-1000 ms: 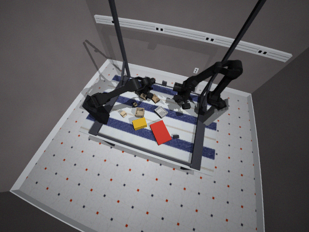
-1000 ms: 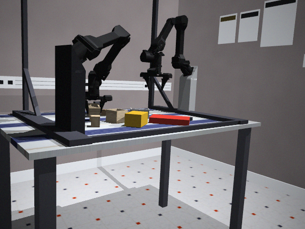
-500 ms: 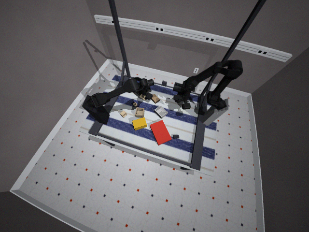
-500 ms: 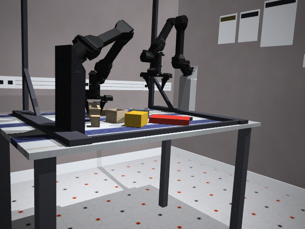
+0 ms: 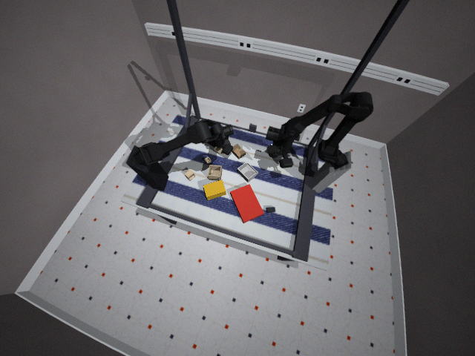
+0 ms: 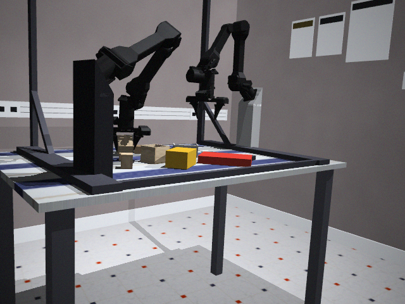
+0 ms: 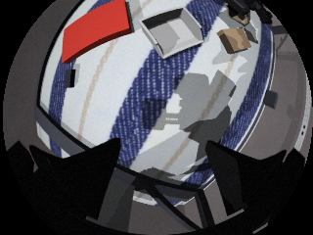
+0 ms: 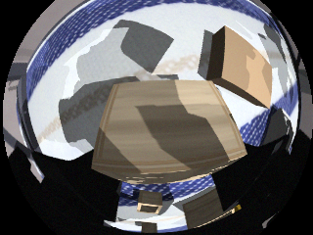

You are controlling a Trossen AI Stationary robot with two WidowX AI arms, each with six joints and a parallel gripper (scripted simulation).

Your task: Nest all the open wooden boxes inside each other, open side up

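The tiny wooden box is 7 cm ahead of my right hand, 8 cm to the right of it and 4 cm below it. Also, from my right hand: white box (16 cm ahead, 18 cm to the left, 2 cm below); then medium wooden box (right at my right hand); then brown block (12 cm to the left, 4 cm below).
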